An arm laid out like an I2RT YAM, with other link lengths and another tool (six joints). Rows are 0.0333 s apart.
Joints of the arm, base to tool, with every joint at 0 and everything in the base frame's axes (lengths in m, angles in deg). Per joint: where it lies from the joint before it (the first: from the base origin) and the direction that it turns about. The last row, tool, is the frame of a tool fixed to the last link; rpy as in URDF.
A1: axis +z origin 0 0 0.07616
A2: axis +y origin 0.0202 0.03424 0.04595
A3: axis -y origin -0.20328 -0.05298 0
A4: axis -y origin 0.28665 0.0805 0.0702
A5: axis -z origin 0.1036 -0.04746 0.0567
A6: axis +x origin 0.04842 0 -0.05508
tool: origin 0.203 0.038 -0.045 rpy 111.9 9.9 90
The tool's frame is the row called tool.
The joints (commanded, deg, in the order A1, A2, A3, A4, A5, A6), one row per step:
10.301, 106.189, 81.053, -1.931, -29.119, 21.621
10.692, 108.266, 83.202, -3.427, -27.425, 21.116
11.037, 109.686, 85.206, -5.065, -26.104, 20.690
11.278, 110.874, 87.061, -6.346, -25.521, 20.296
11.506, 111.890, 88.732, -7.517, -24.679, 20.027
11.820, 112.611, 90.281, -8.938, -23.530, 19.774
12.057, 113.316, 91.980, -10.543, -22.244, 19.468
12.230, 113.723, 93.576, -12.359, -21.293, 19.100
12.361, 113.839, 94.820, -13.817, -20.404, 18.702
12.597, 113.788, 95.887, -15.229, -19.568, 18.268
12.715, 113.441, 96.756, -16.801, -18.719, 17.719
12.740, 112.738, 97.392, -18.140, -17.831, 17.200
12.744, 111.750, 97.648, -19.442, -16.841, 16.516
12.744, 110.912, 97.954, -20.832, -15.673, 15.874
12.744, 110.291, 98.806, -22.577, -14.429, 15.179
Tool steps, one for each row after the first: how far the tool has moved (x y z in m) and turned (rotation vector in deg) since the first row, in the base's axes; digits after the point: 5 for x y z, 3 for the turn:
0.00625, -0.00066, -0.01085, -1.379, 0.949, -0.901
0.01062, -0.00088, -0.01636, -2.498, 1.611, -1.527
0.01372, 0.00015, -0.01829, -3.173, 1.923, -1.618
0.01727, 0.00025, -0.01993, -3.873, 2.191, -1.997
0.02010, 0.00003, -0.02107, -4.740, 2.515, -2.555
0.02352, -0.00152, -0.02165, -5.727, 2.815, -3.276
0.02520, -0.00299, -0.02049, -6.606, 3.124, -3.732
0.02676, -0.00477, -0.01782, -7.410, 3.137, -4.170
0.02708, -0.00545, -0.01474, -8.211, 3.094, -4.437
0.02671, -0.00780, -0.01109, -9.118, 3.056, -4.771
0.02686, -0.01130, -0.00472, -9.934, 2.700, -5.265
0.02601, -0.01582, 0.00103, -10.937, 2.312, -5.783
0.02523, -0.02111, 0.00505, -12.061, 2.124, -6.455
0.02496, -0.02669, 0.01027, -13.278, 1.938, -7.155

